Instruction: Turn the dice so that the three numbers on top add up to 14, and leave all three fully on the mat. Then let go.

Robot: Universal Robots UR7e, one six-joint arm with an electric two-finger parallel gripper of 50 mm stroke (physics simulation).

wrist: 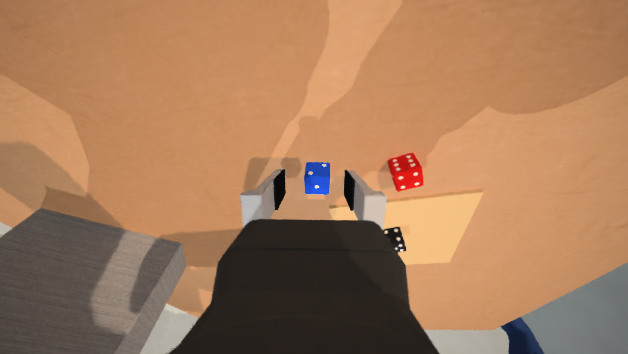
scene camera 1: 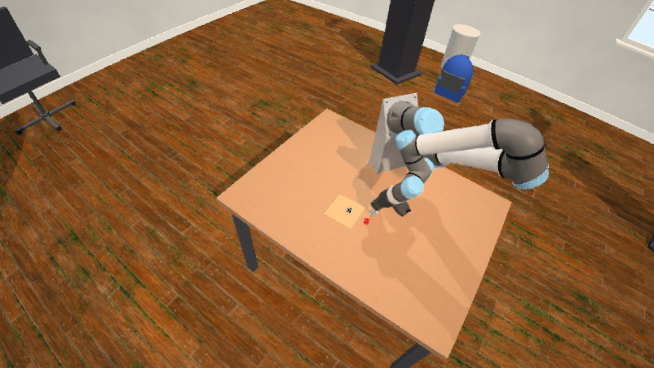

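Observation:
My gripper is open and empty. In the wrist view a blue die lines up between the fingertips, with a gap on both sides; one pip shows on its upward face and two on a side face. It is not visible in the scene view. A red die sits on the table just off the mat, four pips up and six on a side. A black die sits on the mat, partly hidden by the gripper body in the wrist view; its top number cannot be read surely.
The table carries the mat and dice. The grey mounting board of the arm stands at the table's back edge. The arm reaches over the table from there and casts broad shadows on it.

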